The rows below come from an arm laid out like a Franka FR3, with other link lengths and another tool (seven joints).
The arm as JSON. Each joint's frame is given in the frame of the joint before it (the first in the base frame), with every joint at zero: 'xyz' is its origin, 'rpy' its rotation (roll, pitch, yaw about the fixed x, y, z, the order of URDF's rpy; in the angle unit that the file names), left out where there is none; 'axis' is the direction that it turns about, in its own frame. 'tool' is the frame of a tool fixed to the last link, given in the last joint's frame.
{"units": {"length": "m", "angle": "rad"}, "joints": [
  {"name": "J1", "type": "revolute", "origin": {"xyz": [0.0, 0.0, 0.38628]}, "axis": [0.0, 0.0, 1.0]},
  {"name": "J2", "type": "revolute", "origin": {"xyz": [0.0, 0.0, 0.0], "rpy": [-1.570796, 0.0, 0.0]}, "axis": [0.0, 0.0, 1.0]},
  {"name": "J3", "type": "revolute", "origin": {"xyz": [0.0, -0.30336, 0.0], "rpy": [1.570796, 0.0, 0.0]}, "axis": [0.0, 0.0, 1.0]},
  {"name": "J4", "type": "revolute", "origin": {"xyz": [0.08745, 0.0, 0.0], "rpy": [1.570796, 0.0, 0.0]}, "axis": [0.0, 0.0, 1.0]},
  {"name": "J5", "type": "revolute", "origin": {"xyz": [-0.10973, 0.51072, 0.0], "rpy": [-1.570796, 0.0, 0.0]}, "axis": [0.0, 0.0, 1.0]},
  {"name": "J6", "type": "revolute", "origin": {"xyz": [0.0, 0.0, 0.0], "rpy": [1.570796, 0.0, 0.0]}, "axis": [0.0, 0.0, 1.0]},
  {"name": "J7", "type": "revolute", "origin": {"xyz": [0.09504, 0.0, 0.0], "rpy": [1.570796, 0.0, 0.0]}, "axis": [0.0, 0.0, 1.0]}
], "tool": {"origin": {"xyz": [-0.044, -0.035, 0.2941], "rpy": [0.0, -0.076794, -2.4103]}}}
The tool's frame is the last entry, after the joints.
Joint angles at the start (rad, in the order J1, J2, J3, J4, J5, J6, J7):
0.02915, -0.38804, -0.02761, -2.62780, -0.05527, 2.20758, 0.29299
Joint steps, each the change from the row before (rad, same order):
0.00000, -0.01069, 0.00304, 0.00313, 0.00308, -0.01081, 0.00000
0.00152, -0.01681, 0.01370, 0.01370, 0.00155, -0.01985, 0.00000
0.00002, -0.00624, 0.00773, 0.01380, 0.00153, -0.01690, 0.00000
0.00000, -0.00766, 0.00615, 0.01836, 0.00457, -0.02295, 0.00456
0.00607, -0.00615, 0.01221, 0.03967, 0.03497, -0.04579, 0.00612
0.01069, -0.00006, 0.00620, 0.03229, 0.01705, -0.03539, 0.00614
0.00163, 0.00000, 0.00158, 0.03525, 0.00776, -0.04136, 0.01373
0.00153, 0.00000, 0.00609, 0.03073, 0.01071, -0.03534, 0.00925
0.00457, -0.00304, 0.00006, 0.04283, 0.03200, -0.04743, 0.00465
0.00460, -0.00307, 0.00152, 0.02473, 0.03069, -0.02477, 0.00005
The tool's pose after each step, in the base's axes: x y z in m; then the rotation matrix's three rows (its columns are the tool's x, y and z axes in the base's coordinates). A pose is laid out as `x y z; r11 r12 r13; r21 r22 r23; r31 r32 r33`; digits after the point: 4 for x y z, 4 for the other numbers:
0.4875 0.0408 0.1784; -0.5524 0.8335 0.0140; 0.8289 0.5510 -0.0968; -0.0884 -0.0418 -0.9952
0.4915 0.0468 0.1927; -0.5616 0.8270 0.0260; 0.8216 0.5611 -0.1009; -0.0981 -0.0353 -0.9946
0.4943 0.0499 0.2022; -0.5658 0.8240 0.0298; 0.8182 0.5656 -0.1030; -0.1017 -0.0339 -0.9942
0.4979 0.0532 0.2146; -0.5635 0.8255 0.0328; 0.8197 0.5636 -0.1024; -0.1030 -0.0308 -0.9942
0.5038 0.0690 0.2378; -0.5566 0.8302 0.0313; 0.8266 0.5572 -0.0790; -0.0830 -0.0181 -0.9964
0.5072 0.0813 0.2542; -0.5583 0.8292 0.0277; 0.8266 0.5588 -0.0671; -0.0711 -0.0145 -0.9974
0.5107 0.0856 0.2719; -0.5472 0.8368 0.0203; 0.8347 0.5473 -0.0617; -0.0627 -0.0168 -0.9979
0.5129 0.0923 0.2876; -0.5422 0.8401 0.0148; 0.8385 0.5422 -0.0550; -0.0542 -0.0174 -0.9984
0.5160 0.1036 0.3124; -0.5331 0.8460 0.0105; 0.8456 0.5332 -0.0255; -0.0271 -0.0047 -0.9996
0.5176 0.1150 0.3286; -0.5300 0.8479 0.0112; 0.8480 0.5300 0.0031; -0.0033 0.0112 -0.9999

